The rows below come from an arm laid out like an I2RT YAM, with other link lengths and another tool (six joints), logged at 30 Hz.
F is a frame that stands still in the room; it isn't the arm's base.
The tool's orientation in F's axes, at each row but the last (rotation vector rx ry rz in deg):
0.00 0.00 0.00
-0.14 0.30 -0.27
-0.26 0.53 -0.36
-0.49 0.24 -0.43
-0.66 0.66 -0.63
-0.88 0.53 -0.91
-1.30 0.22 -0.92
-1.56 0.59 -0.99
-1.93 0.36 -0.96
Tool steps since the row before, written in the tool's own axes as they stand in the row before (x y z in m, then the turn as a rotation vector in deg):
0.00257 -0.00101 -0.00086 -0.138 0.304 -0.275
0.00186 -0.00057 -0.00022 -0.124 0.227 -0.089
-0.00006 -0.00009 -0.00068 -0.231 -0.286 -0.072
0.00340 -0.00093 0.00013 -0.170 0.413 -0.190
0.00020 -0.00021 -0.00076 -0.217 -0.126 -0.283
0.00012 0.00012 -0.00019 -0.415 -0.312 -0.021
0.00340 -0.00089 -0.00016 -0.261 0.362 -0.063
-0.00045 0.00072 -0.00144 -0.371 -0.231 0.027
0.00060 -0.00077 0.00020 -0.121 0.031 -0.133
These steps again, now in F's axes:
0.00257 -0.00101 -0.00086 -0.138 0.304 -0.275
0.00186 -0.00058 -0.00023 -0.123 0.227 -0.089
-0.00007 -0.00009 -0.00068 -0.233 -0.285 -0.069
0.00339 -0.00095 0.00012 -0.168 0.413 -0.193
0.00019 -0.00022 -0.00076 -0.222 -0.127 -0.279
0.00012 0.00012 -0.00019 -0.420 -0.306 -0.012
0.00338 -0.00095 -0.00015 -0.255 0.365 -0.070
-0.00045 0.00069 -0.00145 -0.375 -0.224 0.037
0.00059 -0.00077 0.00022 -0.121 0.029 -0.133

